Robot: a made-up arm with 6 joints.
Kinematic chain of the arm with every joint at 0, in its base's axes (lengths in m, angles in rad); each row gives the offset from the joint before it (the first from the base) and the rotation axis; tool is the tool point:
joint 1: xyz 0 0 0.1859 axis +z
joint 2: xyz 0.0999 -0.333 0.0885 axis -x
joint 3: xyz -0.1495 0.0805 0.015 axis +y
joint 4: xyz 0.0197 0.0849 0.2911 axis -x
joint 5: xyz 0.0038 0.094 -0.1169 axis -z
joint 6: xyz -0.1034 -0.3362 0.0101 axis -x
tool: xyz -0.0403 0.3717 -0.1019
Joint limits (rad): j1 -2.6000..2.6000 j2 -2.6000..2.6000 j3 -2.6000..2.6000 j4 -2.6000..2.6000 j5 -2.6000..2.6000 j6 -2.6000..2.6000
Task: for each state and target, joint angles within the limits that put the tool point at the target. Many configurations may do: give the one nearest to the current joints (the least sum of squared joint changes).
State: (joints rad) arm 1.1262 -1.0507 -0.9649 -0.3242 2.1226 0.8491
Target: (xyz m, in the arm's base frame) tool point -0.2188 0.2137 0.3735
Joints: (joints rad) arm 0.8117 -0.4953 -1.1381 -0.1328 2.0951 1.2787
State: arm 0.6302 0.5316 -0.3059 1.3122 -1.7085 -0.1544
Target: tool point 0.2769 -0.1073 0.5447
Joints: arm 1.0793 0.4804 0.1132 1.2321 -1.9439 0.1280
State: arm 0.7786 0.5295 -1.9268 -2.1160 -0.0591 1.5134
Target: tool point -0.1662 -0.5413 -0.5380
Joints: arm 0.4694 1.0381 -2.1065 -2.6000 0.3014 1.6054
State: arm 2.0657 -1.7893 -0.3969 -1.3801 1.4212 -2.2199
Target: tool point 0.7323 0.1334 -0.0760
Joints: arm 2.3650 -2.2001 -0.0840 -1.6210 1.3738 -1.8618
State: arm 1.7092 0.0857 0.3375 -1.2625 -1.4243 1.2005
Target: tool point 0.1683 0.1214 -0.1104
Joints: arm 1.5448 0.4228 0.3730 -0.6339 -1.1322 1.3165
